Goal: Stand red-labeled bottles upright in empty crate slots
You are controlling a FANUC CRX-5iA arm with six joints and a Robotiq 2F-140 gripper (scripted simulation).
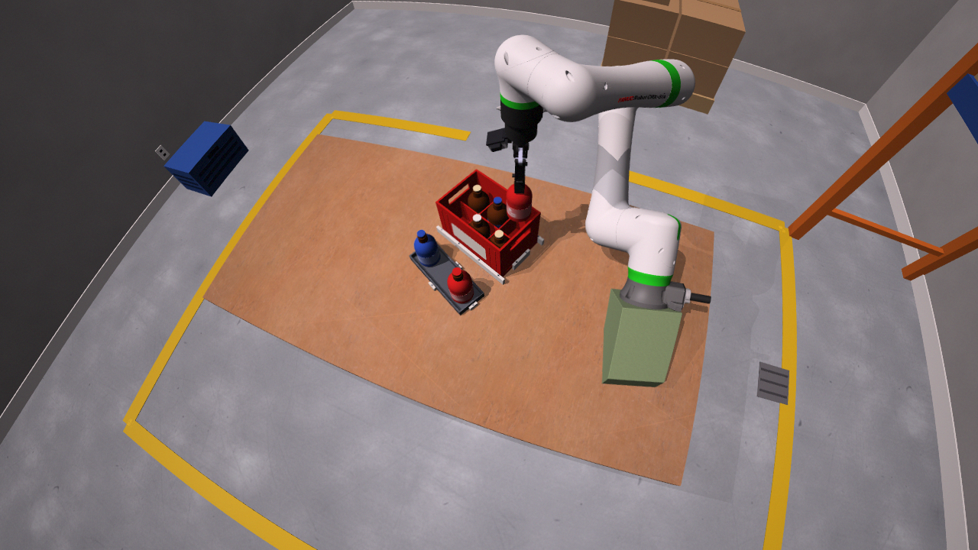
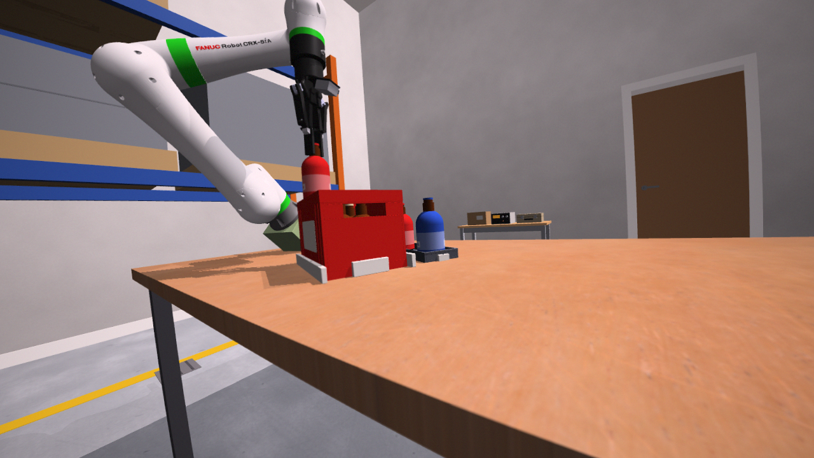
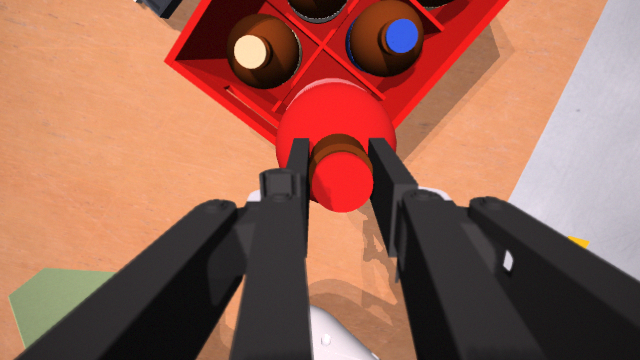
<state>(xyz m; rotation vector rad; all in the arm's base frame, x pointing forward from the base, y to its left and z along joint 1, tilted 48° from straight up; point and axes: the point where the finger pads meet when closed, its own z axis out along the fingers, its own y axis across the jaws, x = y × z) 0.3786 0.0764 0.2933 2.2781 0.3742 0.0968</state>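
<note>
Now: hand 25 cm above the red crate and 10 cm short of it. Also, from my hand: grey tray (32 cm below, 19 cm to the left, 19 cm ahead); blue-labeled bottle (27 cm ahead, 25 cm below, 14 cm to the left).
</note>
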